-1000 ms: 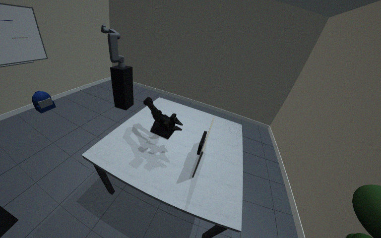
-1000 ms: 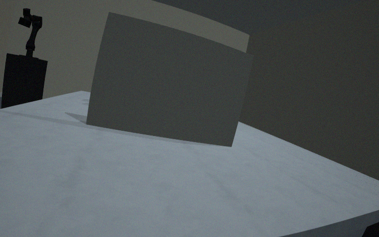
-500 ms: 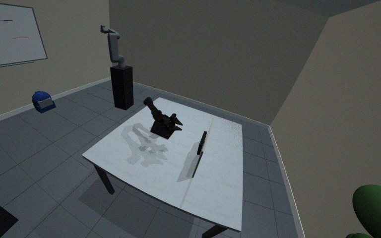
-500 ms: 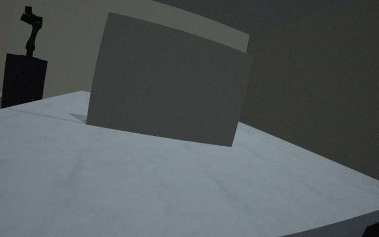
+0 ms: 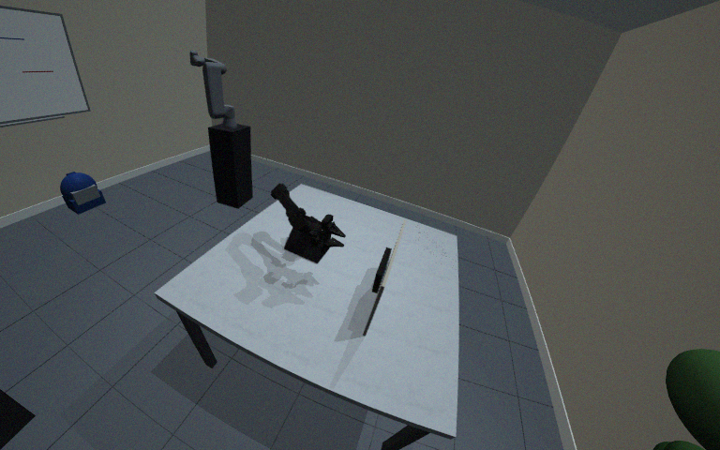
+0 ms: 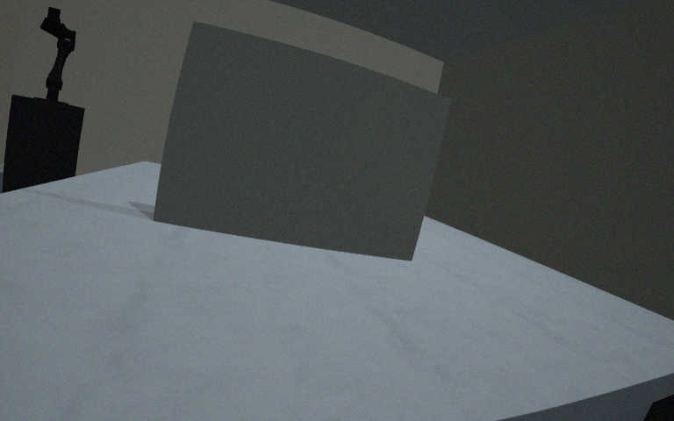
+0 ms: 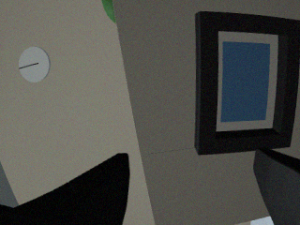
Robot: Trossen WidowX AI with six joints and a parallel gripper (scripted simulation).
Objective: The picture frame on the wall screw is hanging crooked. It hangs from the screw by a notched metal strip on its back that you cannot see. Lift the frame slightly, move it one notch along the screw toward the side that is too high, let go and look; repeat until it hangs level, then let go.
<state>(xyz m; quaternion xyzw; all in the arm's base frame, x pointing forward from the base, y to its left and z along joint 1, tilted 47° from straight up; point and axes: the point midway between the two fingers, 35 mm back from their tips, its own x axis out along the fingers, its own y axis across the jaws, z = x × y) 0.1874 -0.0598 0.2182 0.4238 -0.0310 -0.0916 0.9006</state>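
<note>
The picture frame lies 19 cm ahead of my gripper tip, 1 cm to the right of it and 9 cm below it. Also, from my gripper tip: wall panel (20 cm ahead, 1 cm to the right, 11 cm below).
</note>
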